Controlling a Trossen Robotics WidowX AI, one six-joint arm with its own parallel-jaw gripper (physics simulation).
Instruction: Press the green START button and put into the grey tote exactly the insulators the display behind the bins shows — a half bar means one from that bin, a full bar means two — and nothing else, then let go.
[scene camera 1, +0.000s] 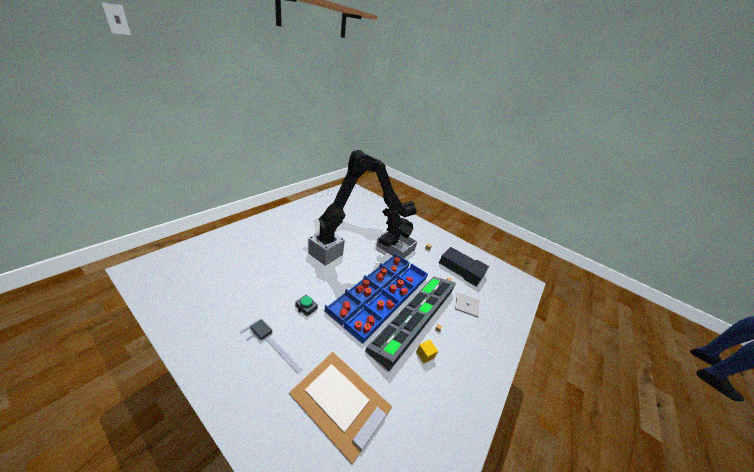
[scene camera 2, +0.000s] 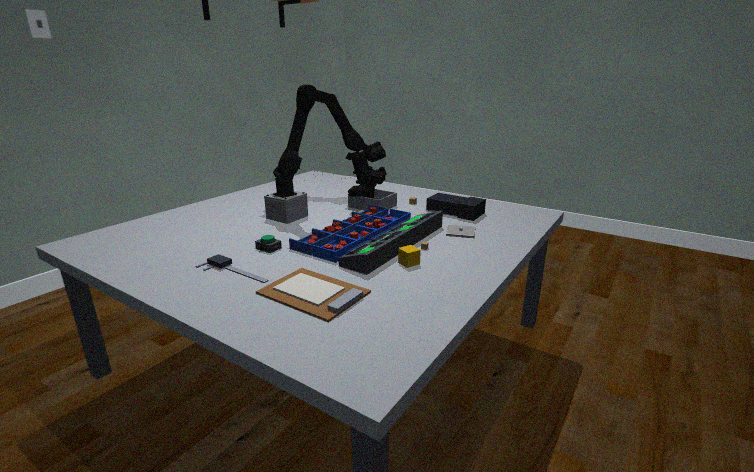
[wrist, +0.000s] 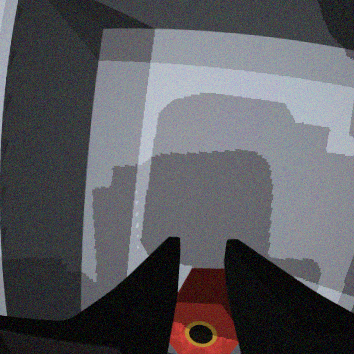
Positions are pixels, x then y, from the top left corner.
Scene:
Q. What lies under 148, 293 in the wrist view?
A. My gripper.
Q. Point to my gripper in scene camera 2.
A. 371, 202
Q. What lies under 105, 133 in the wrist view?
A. A grey tote.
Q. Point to a black box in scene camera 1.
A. At 472, 271

